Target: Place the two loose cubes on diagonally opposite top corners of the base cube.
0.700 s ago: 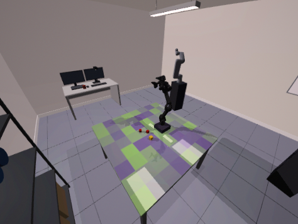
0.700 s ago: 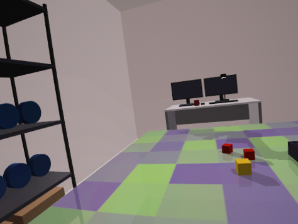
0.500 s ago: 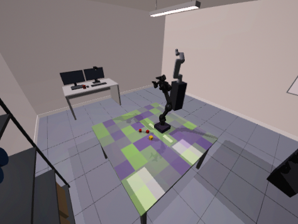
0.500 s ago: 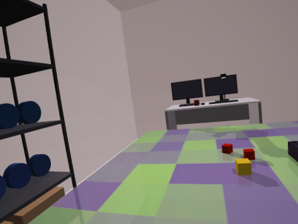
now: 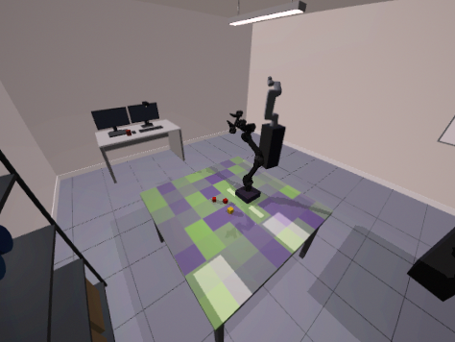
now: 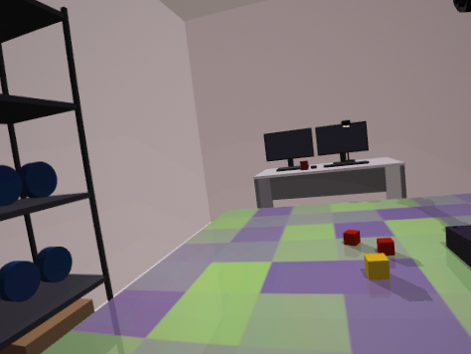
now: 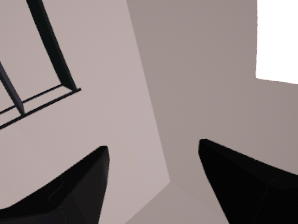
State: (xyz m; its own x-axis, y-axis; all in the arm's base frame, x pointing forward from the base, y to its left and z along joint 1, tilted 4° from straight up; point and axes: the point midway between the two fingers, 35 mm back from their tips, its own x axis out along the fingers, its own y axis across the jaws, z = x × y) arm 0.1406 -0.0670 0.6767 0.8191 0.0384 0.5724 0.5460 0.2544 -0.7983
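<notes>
Now: the red cube 8 cm ahead of my gripper tip, 12 cm to the left of it and 73 cm below it. From my gripper tip the other things lie so: yellow cube 9 cm ahead, 25 cm to the left, 72 cm below.
</notes>
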